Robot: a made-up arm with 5 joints.
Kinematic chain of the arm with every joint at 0, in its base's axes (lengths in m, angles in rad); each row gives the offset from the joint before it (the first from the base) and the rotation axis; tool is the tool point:
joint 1: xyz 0 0 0.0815 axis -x
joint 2: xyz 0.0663 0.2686 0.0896 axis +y
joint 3: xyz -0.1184 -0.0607 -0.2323 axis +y
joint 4: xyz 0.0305 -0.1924 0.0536 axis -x
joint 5: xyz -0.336 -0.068 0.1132 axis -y
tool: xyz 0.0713 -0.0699 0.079
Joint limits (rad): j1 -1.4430..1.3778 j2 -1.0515..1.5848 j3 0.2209..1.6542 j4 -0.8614..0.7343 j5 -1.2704..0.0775
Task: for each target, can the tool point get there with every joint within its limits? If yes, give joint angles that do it. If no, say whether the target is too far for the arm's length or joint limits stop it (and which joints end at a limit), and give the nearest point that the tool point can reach.
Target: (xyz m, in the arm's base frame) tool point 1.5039 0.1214 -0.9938
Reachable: no: too far | nearest point 0.2143 -0.0690 -0.0332 | short by 1.619 m
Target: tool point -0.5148 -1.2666 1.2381
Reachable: no: too far | nearest point -0.0670 -0.3484 0.3996 | short by 1.322 m
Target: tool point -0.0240 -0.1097 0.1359
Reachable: yes | joints -0.3848 -0.5698 0.9226 0.3051 -0.8138
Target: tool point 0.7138 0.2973 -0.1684
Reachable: no: joint limits stop it (at a limit: joint 1, joint 3, joint 4, joint 5) | nearest point 0.2550 0.1408 0.0627 | short by 0.537 m
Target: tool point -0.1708 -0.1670 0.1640
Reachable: yes | joints -0.1965 0.3135 0.6550 -0.4497 -1.0585
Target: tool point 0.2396 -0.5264 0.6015
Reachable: no: joint limits stop it (at a limit: joint 2, joint 3, joint 5) | nearest point 0.0814 -0.3117 0.3894 | short by 0.341 m
